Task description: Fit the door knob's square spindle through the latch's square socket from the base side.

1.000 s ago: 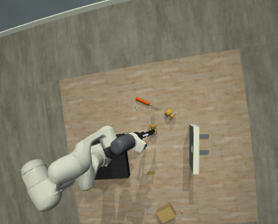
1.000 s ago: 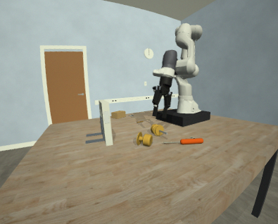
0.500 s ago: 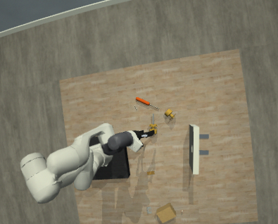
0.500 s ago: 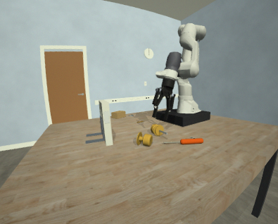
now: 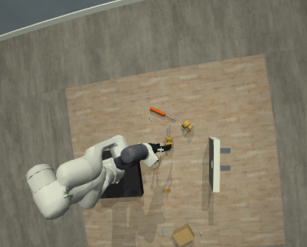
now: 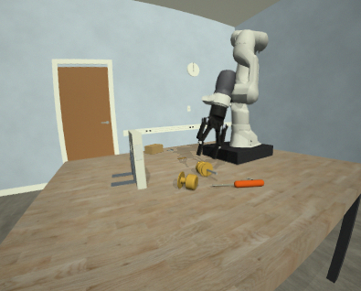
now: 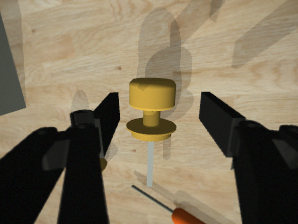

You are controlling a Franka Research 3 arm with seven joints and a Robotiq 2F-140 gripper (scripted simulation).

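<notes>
My gripper is now 4 cm short of the brass door knob, 3 cm to the right of it and 7 cm above it. Round my hand: brass knob: 18 cm ahead, 10 cm to the left, 7 cm below; screw: 7 cm behind, 19 cm to the left, 10 cm below; cardboard box: 3 cm ahead, 65 cm to the right, 7 cm below.
</notes>
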